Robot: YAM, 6 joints.
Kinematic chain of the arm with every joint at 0, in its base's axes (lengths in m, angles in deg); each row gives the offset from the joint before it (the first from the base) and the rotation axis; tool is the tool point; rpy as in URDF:
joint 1: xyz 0 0 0.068 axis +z
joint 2: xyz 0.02 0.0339 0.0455 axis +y
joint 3: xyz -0.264 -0.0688 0 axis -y
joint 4: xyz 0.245 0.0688 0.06 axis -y
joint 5: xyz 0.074 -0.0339 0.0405 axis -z
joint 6: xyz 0.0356 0 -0.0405 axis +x
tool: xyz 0 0 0 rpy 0 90 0
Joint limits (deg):
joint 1: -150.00..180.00
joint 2: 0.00..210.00
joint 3: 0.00..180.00
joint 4: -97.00..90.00
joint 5: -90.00..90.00
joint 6: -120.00..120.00
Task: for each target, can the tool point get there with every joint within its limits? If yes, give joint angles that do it. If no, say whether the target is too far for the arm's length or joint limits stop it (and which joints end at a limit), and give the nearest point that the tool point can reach.
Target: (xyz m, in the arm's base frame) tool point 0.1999 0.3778 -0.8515
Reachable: no: too far | nearest point 0.1518 0.2869 -0.3723 | short by 0.490 m
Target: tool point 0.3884 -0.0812 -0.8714
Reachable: no: too far | nearest point 0.3040 -0.0636 -0.3750 | short by 0.504 m
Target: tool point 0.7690 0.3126 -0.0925
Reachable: no: too far | nearest point 0.5804 0.2359 -0.0407 | short by 0.210 m
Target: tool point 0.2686 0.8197 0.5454
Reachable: no: too far | nearest point 0.1797 0.5483 0.3990 | short by 0.321 m
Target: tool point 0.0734 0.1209 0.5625
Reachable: yes | joints 72.79 61.54 97.36 -18.42 74.90 -5.38
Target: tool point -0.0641 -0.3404 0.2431
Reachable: yes | joints -100.26 96.77 75.54 -44.41 3.93 79.40
